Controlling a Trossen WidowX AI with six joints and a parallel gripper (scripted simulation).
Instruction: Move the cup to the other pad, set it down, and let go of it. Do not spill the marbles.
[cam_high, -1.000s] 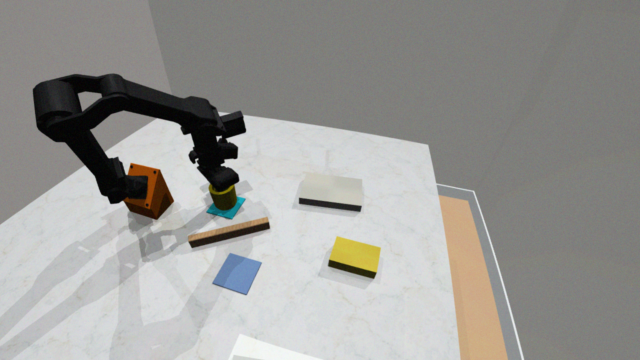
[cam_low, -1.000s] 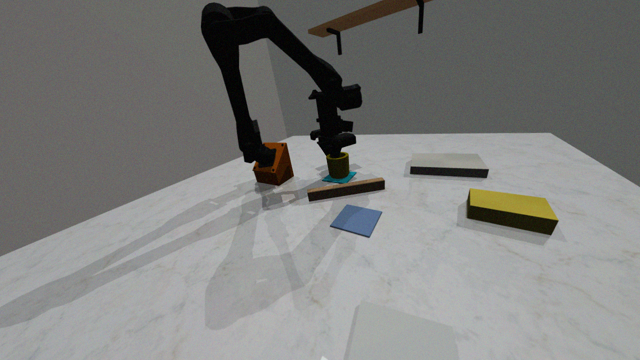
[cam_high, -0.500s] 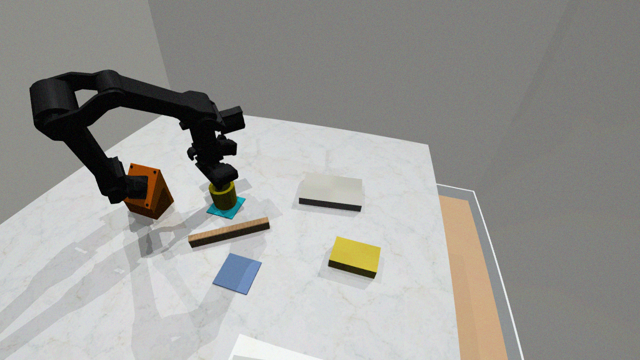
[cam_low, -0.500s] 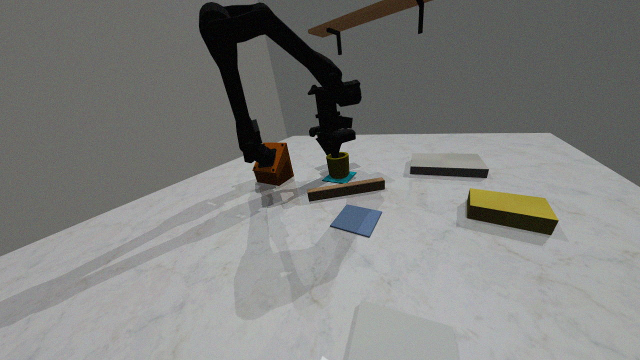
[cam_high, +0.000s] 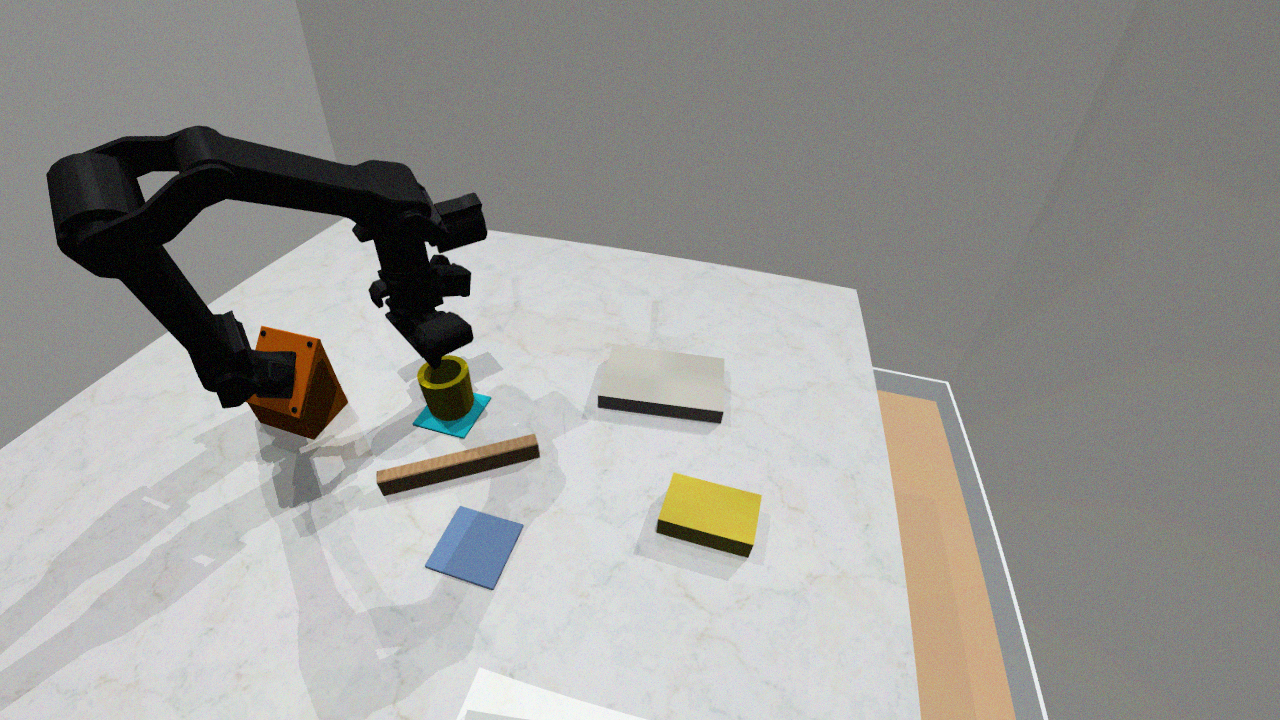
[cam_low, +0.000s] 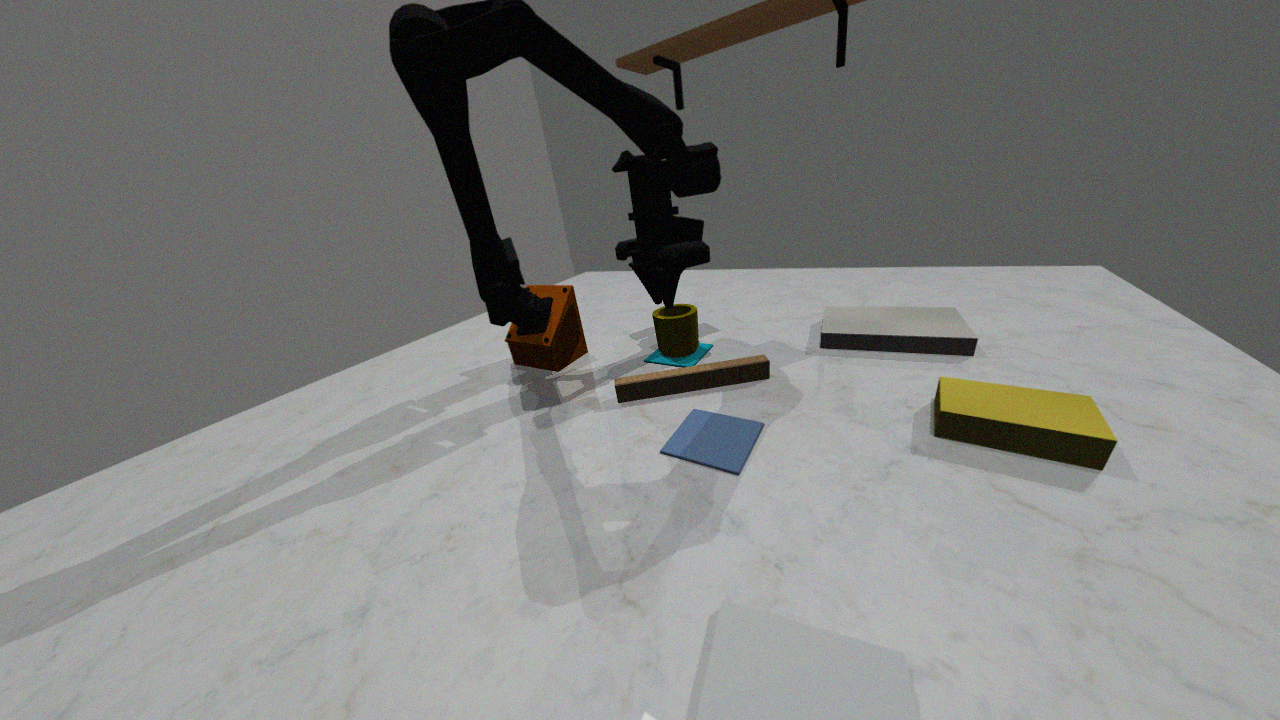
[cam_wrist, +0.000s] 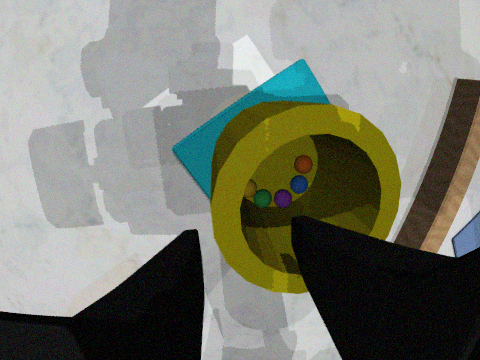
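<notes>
Right now my gripper tip is 2 cm short of the yellow cup, 1 cm to the left of it and 4 cm above it. Also, from my gripper tip: wooden bar: 8 cm ahead, 12 cm to the right, 7 cm below; teal pad: 2 cm ahead, 2 cm to the right, 8 cm below; yellow block: 39 cm ahead, 15 cm to the right, 6 cm below.
</notes>
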